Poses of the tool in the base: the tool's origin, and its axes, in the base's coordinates. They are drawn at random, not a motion.
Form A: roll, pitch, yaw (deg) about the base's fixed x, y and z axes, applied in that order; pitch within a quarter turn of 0, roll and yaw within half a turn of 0; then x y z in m.
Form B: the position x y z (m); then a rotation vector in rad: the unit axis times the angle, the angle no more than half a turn. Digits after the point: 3 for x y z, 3 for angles.
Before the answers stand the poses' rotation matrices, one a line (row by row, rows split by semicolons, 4 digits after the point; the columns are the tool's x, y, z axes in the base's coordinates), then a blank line. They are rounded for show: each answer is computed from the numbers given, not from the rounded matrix.
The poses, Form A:
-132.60 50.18 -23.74 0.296 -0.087 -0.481
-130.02 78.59 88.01 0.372 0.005 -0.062
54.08 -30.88 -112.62 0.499 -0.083 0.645
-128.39 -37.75 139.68 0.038 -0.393 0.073
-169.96 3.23 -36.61 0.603 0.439 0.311
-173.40 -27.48 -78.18 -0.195 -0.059 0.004
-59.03 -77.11 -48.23 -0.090 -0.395 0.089
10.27 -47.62 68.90 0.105 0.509 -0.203
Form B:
0.5862 -0.7900 -0.1795; -0.2578 -0.3920 0.8831; -0.7681 -0.4714 -0.4335
0.0069 0.6166 -0.7872; 0.1977 -0.7726 -0.6034; -0.9802 -0.1515 -0.1272
-0.3301 0.7014 -0.6317; -0.7922 0.1580 0.5894; 0.5132 0.6950 0.5035
-0.6029 0.0360 -0.7970; 0.5116 0.7840 -0.3516; 0.6122 -0.6197 -0.4910
0.8014 -0.5951 0.0594; -0.5954 -0.7846 0.1730; -0.0563 -0.1741 -0.9831
0.1817 -0.9614 0.2064; -0.8684 -0.2554 -0.4251; 0.4614 -0.1020 -0.8813
0.1486 0.9406 0.3053; -0.1664 -0.2806 0.9453; 0.9748 -0.1913 0.1148
0.2427 -0.9654 -0.0953; 0.6289 0.2314 -0.7423; 0.7387 0.1202 0.6632

0.296 -0.087 -0.481 -1.932 0.839 0.759
0.372 0.005 -0.062 1.969 0.841 -1.825
0.499 -0.083 0.645 0.107 -1.161 -1.515
0.038 -0.393 0.073 -0.405 -2.131 0.719
0.603 0.439 0.311 -2.806 0.936 -0.002
-0.195 -0.059 0.004 2.243 -1.770 0.646
-0.090 -0.395 0.089 -1.389 -0.818 -1.353
0.105 0.509 -0.203 0.649 -0.628 1.200

